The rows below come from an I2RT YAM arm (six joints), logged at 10 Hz.
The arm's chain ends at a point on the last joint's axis. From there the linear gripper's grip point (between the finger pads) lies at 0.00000 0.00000 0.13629 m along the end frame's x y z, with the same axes.
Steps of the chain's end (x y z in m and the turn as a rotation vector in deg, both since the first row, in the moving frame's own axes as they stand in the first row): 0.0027 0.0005 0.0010 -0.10 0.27 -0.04; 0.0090 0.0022 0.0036 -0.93 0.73 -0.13; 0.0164 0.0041 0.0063 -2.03 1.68 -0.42; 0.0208 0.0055 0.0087 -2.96 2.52 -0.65; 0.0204 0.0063 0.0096 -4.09 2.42 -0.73; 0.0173 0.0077 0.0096 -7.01 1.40 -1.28; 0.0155 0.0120 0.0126 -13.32 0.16 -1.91; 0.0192 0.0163 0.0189 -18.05 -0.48 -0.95; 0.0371 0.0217 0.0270 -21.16 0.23 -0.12
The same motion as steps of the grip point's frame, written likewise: 0.0033 0.0007 0.0010 -0.10 0.27 -0.04; 0.0107 0.0044 0.0036 -0.93 0.73 -0.13; 0.0204 0.0089 0.0062 -2.03 1.68 -0.42; 0.0268 0.0125 0.0084 -2.96 2.52 -0.65; 0.0262 0.0160 0.0091 -4.09 2.42 -0.73; 0.0208 0.0243 0.0085 -7.01 1.40 -1.28; 0.0164 0.0434 0.0089 -13.32 0.16 -1.91; 0.0184 0.0585 0.0122 -18.05 -0.48 -0.95; 0.0377 0.0709 0.0178 -21.16 0.23 -0.12
